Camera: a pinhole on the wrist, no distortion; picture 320 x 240 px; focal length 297.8 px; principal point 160.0 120.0 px. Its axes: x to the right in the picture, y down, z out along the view. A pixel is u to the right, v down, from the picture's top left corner.
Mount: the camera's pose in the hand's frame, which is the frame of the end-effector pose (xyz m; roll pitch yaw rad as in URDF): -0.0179 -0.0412 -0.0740 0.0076 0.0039 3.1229
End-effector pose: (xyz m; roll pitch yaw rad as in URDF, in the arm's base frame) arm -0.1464 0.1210 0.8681 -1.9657 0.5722 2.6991
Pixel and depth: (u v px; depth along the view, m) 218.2 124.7 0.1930
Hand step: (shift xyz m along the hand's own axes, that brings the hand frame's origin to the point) -0.0564 -0.0421 0.1189
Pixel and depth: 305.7 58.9 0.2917
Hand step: -0.1606 0.0235 0.2167
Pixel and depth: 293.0 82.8 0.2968
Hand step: -0.1509 0.0006 0.2220
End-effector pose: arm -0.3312 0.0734 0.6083 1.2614 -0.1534 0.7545
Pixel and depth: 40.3 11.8 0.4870
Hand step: 0.1793 0.1358 0.4124
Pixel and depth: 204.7 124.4 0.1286
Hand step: -0.0377 -0.0418 0.0545
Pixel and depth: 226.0 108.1 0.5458
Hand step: -0.1405 -0.0129 0.4711
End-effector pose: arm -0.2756 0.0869 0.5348 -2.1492 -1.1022 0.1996
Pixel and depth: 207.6 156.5 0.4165
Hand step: -0.0870 -0.0878 0.3426
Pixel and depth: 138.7 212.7 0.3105
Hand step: 0.0013 -0.1359 0.2373
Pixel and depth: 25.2 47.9 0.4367
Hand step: 0.1801 0.0642 0.3627
